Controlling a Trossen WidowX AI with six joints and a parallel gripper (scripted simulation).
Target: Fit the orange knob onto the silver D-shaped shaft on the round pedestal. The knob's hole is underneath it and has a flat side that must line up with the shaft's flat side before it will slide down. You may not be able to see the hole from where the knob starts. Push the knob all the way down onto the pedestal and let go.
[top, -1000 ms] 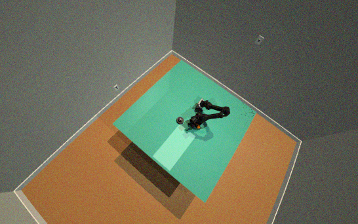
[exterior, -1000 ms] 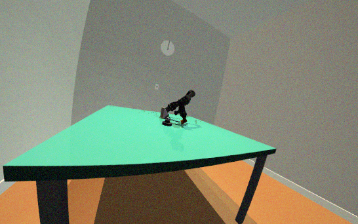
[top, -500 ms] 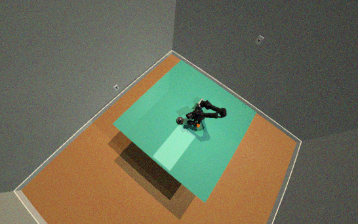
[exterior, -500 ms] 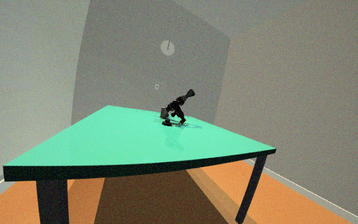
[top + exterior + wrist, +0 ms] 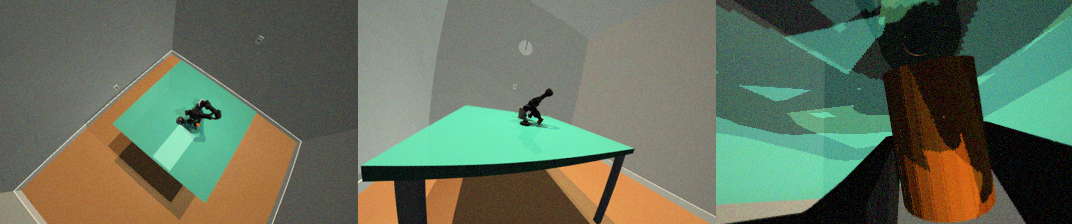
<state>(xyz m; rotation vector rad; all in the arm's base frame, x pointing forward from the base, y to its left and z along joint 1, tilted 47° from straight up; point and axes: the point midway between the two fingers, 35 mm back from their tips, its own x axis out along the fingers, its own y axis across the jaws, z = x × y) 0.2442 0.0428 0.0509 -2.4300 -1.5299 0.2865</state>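
Now: gripper tip 1 cm below the orange knob. From my gripper tip the other things lie so: round pedestal: 5 cm ahead, 20 cm to the right.
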